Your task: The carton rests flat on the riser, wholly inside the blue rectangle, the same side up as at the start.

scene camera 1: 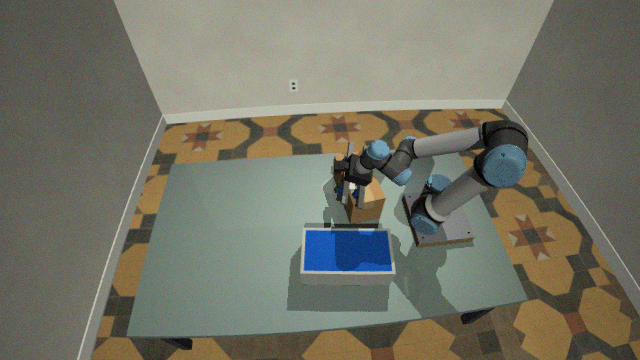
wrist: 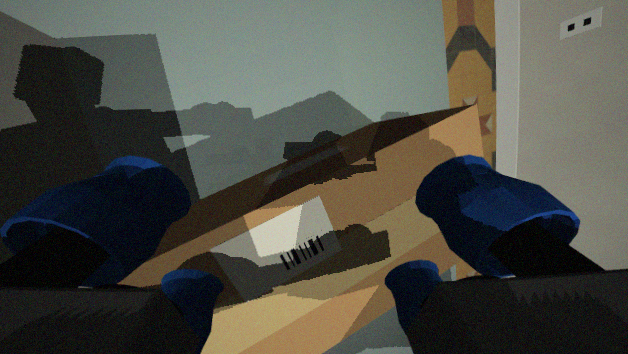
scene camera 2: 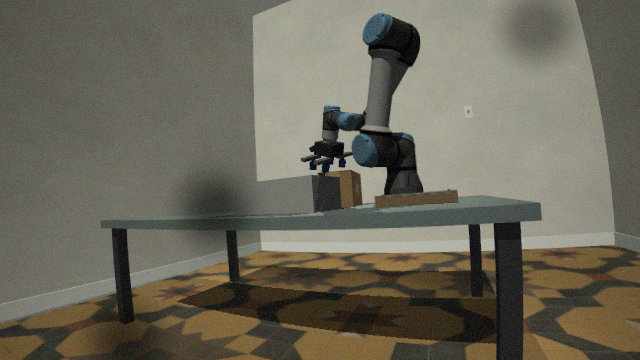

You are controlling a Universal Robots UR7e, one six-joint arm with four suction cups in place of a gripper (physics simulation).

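Seen in the pictures: hand at its tool point: (wrist: 306,244) (scene camera 2: 327,167); arm's base at its link origin: (scene camera 2: 403,193).
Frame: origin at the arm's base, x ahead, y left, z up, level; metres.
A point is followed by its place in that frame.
Note:
A brown cardboard carton (scene camera 1: 367,211) {z 0.039, x 0.285, y 0.048 m} (scene camera 2: 350,187) {z 0.042, x 0.222, y 0.025 m} (wrist: 400,175) {z 0.117, x 0.399, y -0.129 m} stands on the table behind the riser, outside the blue rectangle (scene camera 1: 320,250) {z 0.080, x 0.470, y 0.280 m}. Its white barcode label shows between the cups in the wrist view. The riser (scene camera 1: 347,278) {z 0.037, x 0.356, y 0.368 m} (scene camera 2: 287,195) {z 0.021, x 0.276, y 0.360 m} is a pale box with the blue rectangle on its top; it hides part of the carton in scene camera 2. My gripper (scene camera 1: 350,175) {z 0.147, x 0.374, y -0.042 m} (scene camera 2: 326,166) (wrist: 302,240) {z 0.147, x 0.374, y -0.042 m}, with blue suction cups, is open and holds nothing. It is over the carton's left part, low above its top; whether any cup touches is unclear.
The arm's base plate (scene camera 1: 457,227) {z -0.001, x -0.141, y 0.069 m} (scene camera 2: 416,198) {z -0.019, x -0.090, y 0.139 m} is on the table (scene camera 1: 215,260) {z -0.040, x 0.924, y 0.327 m} (scene camera 2: 500,206) {z -0.042, x -0.350, y 0.400 m}, right of the carton and riser. A wall with a socket (scene camera 1: 293,86) (wrist: 581,23) stands behind the table. Arm shadows fall across the blue top.

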